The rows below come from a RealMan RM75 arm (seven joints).
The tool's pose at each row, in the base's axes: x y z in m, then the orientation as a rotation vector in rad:
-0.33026, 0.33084, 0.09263, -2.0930, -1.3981, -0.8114
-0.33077, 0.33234, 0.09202, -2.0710, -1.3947, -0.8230
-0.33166, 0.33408, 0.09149, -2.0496, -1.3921, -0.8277
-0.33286, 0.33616, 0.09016, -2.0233, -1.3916, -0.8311
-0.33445, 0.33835, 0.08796, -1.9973, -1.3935, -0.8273
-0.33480, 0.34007, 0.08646, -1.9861, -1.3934, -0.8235
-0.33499, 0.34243, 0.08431, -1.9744, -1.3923, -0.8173
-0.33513, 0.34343, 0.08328, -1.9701, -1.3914, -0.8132
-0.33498, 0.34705, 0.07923, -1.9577, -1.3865, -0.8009
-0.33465, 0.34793, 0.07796, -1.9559, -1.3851, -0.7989
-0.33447, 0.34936, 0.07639, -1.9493, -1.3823, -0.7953
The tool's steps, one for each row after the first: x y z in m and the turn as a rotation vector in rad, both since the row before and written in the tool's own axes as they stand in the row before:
0.00038, -0.00096, 0.00135, 0.0090, 0.0187, -0.0046
0.00045, -0.00139, 0.00140, 0.0124, 0.0151, -0.0033
-0.00003, -0.00171, 0.00214, 0.0162, 0.0165, -0.0054
-0.00074, -0.00200, 0.00276, 0.0199, 0.0122, -0.0051
-0.00019, -0.00070, 0.00219, 0.0099, 0.0048, -0.0010
-0.00026, -0.00065, 0.00312, 0.0118, 0.0045, 0.0003
-0.00022, -0.00030, 0.00139, 0.0054, 0.0011, 0.0010
-0.00088, -0.00041, 0.00535, 0.0162, 0.0040, 0.0046
-0.00036, 0.00024, 0.00152, 0.0025, 0.0008, 0.0012
-0.00030, -0.00001, 0.00211, 0.0069, 0.0034, 0.0017

